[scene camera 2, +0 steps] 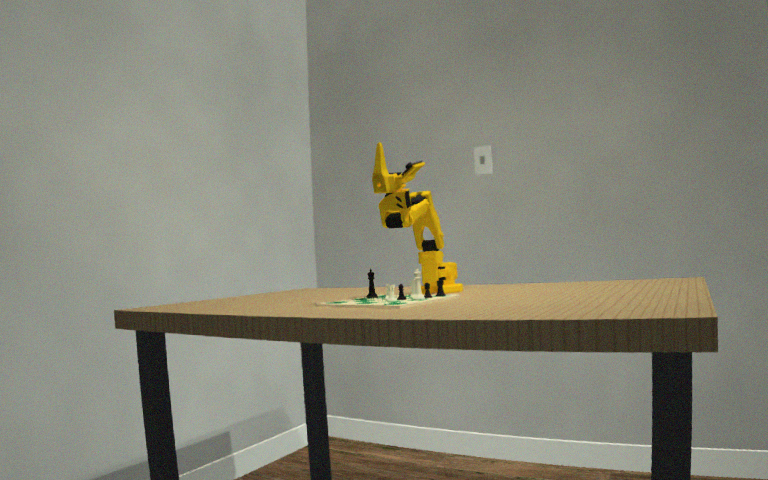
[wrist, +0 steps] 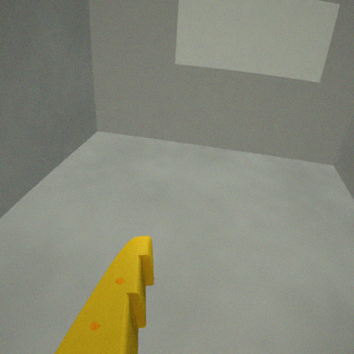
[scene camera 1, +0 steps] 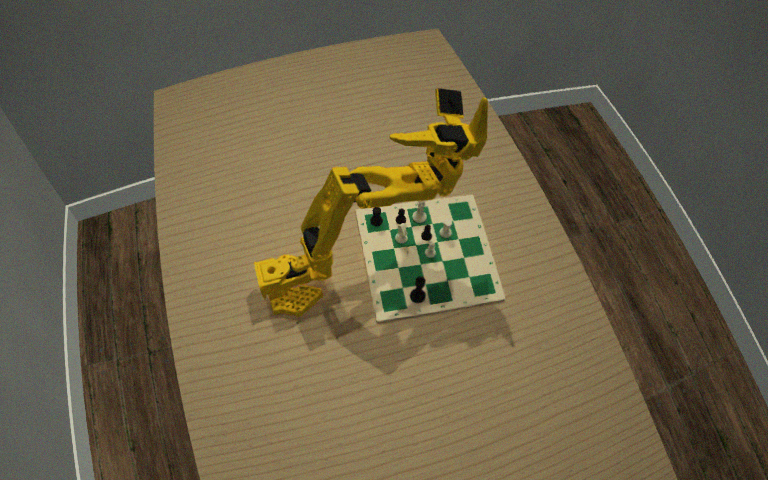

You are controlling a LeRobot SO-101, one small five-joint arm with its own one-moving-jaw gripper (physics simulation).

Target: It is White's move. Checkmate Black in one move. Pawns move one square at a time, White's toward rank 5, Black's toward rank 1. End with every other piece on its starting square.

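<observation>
Chessboard (scene camera 1: 462, 274) (scene camera 2: 363, 302) visible. Wrist view: chessboard out of frame.
</observation>
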